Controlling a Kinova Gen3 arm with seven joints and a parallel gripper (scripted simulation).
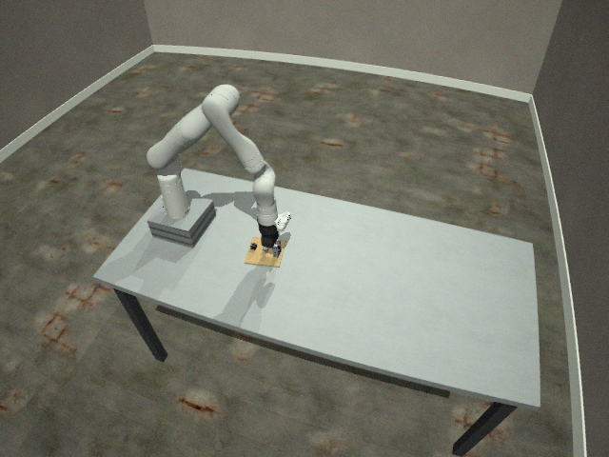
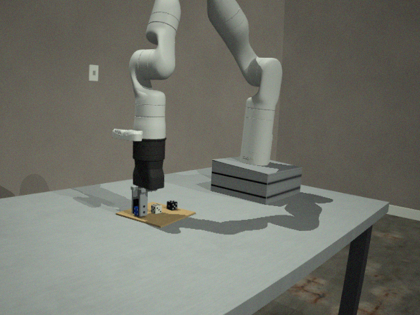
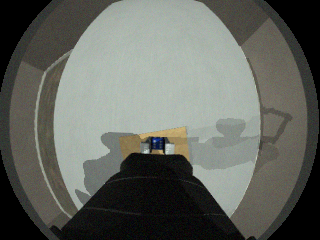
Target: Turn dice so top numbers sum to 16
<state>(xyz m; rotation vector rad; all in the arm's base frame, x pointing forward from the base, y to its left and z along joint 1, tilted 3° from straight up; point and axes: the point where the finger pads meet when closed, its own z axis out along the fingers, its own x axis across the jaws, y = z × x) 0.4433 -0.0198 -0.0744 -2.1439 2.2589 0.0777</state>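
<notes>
Right now my hand is 1 cm above the blue die. Also, from my hand: tan mat (5 cm behind, 3 cm below); white die (5 cm behind, 1 cm below); black die (10 cm behind, 1 cm to the left, 1 cm below).
</notes>
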